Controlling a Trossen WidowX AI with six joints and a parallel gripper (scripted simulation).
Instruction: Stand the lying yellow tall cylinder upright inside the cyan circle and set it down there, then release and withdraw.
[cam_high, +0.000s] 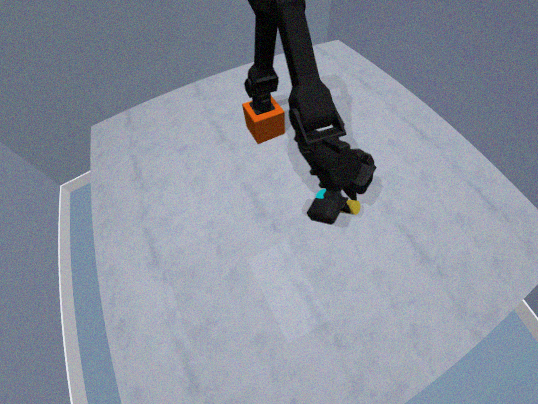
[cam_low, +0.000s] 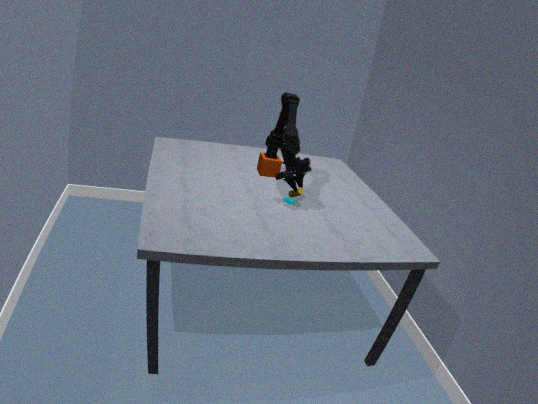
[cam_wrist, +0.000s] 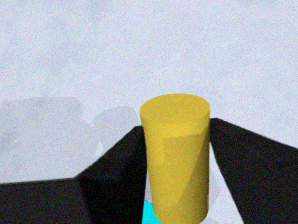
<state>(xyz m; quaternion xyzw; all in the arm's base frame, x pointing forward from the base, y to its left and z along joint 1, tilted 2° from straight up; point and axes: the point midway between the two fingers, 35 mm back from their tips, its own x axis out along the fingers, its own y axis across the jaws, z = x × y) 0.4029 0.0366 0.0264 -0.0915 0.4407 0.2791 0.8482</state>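
My gripper tip is now 90 mm above the cyan circle and 80 mm past it. Round my gripper tip: yellow tall cylinder: 10 mm to the right, 10 mm below, 10 mm behind.
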